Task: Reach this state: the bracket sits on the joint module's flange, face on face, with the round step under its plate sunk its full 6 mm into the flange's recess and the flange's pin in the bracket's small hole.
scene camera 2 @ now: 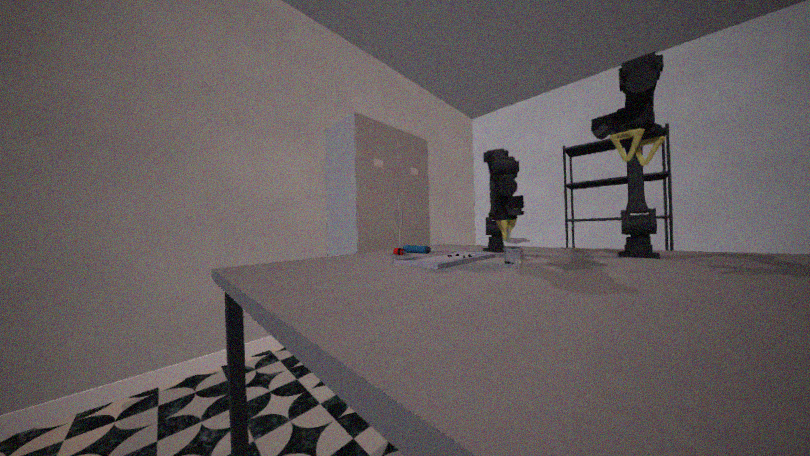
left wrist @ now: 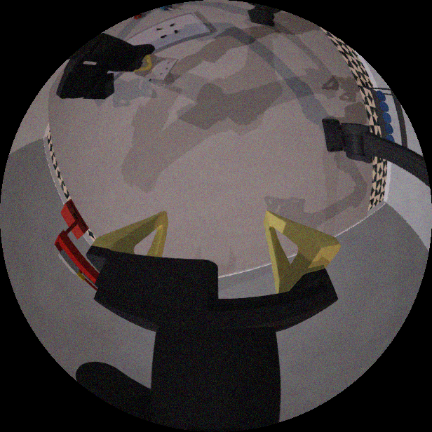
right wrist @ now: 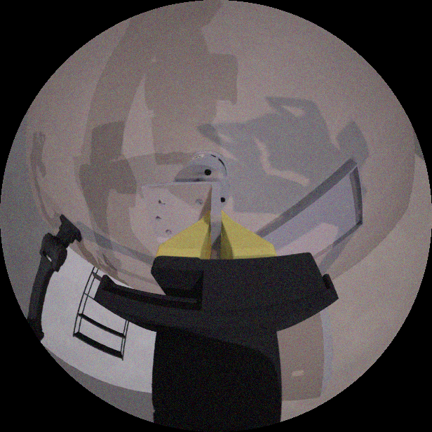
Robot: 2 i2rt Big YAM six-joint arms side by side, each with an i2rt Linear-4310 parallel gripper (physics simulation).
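Places are measured from the left arm's base along level axes (x back, y left, z down), in metres.
Where they show: left gripper, fingertip midpoint: [scene camera 2: 636, 163]; right gripper, fingertip midpoint: [scene camera 2: 506, 240]; left arm's base, origin of the base link: [scene camera 2: 638, 256]; right arm's base, origin of the base link: [scene camera 2: 496, 251].
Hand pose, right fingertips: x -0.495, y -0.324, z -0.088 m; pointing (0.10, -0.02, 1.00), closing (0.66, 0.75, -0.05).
Each offset is from my right fingertips to the top centre of the thing.
My right gripper [scene camera 2: 506, 235] [right wrist: 215, 215] is shut on the bracket's upright wall. The grey bracket [right wrist: 180, 215] [left wrist: 162, 69] has a holed plate reaching left in the right wrist view; in scene camera 2 it is a thin pale sliver. It is held above the joint module @(dy +0.018, dx +0.006, dz +0.024 m) [scene camera 2: 512, 256] [right wrist: 212, 162], with a gap between them in scene camera 2. The plate and wall cover much of the module's flange in the right wrist view; the recess and pin cannot be made out. My left gripper [scene camera 2: 637, 162] [left wrist: 215, 216] is open and empty, high above the table at the right of scene camera 2.
A pale flat board [scene camera 2: 470, 260] [left wrist: 195, 27] with dark holes lies left of the module in scene camera 2. A blue and red tool @(dy -0.544, dx +0.135, dz +0.047 m) [scene camera 2: 416, 249] lies behind it. A shelf rack [scene camera 2: 669, 192] and a cabinet [scene camera 2: 391, 203] stand beyond the table.
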